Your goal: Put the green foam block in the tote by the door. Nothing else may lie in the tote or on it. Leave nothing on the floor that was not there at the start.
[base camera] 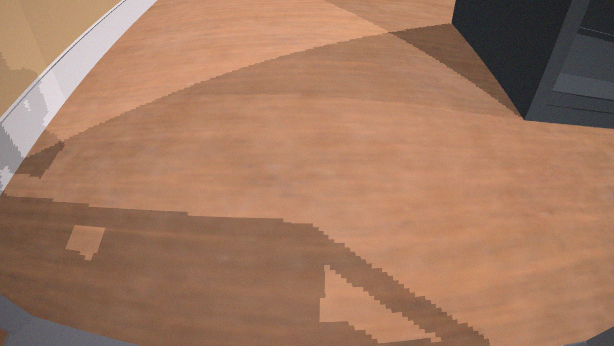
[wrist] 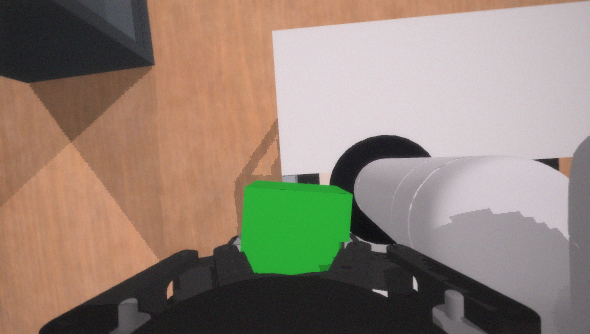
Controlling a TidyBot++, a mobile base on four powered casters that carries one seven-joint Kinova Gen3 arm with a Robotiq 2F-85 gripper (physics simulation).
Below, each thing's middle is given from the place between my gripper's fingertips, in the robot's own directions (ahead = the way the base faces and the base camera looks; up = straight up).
Right now the green foam block (wrist: 287,228) is 1 cm above my hand.
